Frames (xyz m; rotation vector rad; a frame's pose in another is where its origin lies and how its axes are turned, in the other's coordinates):
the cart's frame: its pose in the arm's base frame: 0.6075 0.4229 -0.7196 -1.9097 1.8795 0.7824
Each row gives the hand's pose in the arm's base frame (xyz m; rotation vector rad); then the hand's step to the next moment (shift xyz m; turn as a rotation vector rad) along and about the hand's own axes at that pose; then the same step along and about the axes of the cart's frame.
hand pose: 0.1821 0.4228 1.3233 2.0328 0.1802 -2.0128
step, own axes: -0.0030 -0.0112 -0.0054 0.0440 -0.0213 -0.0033
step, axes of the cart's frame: -0.0111 -0.0025 0.0058 0.0145 -0.0054 0.0465
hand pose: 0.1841 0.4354 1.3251 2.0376 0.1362 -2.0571
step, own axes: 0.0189 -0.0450 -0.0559 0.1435 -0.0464 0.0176
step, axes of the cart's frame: -0.0300 -0.0498 0.0461 0.0692 0.0065 0.1350
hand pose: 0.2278 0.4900 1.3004 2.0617 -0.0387 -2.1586
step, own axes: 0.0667 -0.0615 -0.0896 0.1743 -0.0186 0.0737
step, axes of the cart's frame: -0.0031 -0.0937 0.0864 0.1145 0.0593 0.1397
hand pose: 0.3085 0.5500 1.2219 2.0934 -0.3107 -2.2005
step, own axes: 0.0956 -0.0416 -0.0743 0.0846 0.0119 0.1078
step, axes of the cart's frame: 0.0493 -0.0855 0.0815 0.0649 0.1031 0.0639
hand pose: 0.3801 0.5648 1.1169 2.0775 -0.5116 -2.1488
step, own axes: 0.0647 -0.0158 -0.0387 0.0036 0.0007 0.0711
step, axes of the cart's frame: 0.0482 -0.0445 0.0404 -0.0040 0.0688 0.0180
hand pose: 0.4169 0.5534 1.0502 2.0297 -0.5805 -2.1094
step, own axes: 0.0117 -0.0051 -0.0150 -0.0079 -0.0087 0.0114
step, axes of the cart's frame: 0.0090 -0.0162 0.0067 -0.0124 0.0090 0.0058
